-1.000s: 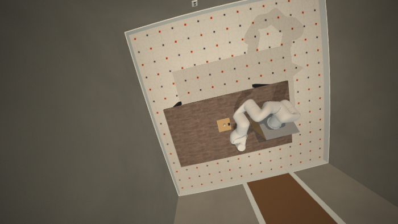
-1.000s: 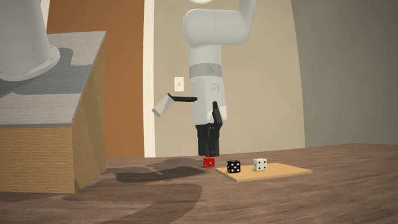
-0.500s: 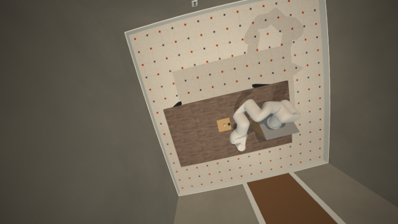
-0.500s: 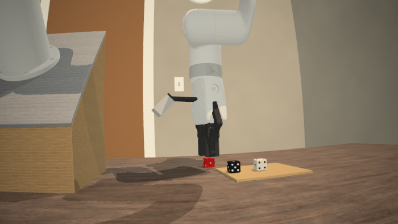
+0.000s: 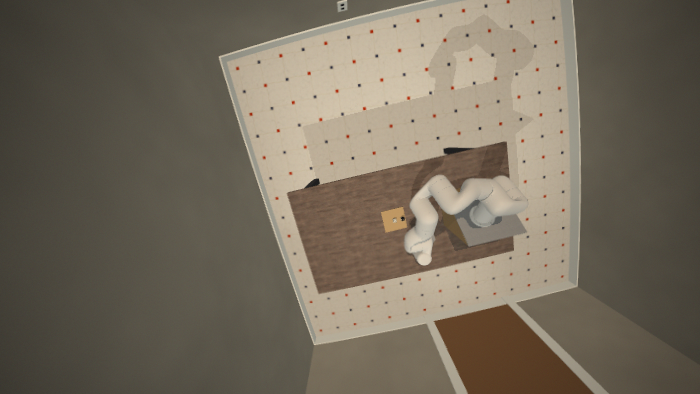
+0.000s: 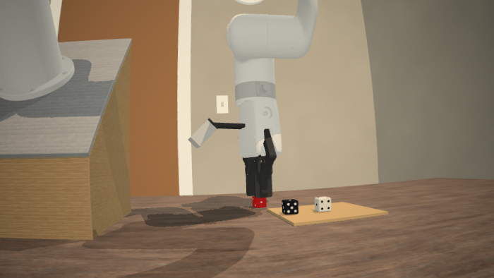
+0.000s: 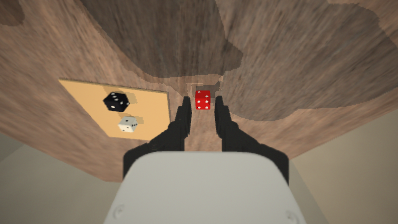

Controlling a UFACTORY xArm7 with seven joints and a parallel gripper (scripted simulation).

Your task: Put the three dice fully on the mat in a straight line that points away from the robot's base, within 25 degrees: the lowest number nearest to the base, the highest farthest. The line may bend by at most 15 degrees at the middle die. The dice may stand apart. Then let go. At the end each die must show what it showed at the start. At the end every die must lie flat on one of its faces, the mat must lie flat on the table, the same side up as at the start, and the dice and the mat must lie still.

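Now: the red die 30 mm below my hand. The rest, counted from my hand: tan mat: 80 mm ahead, 110 mm to the right, 40 mm below.
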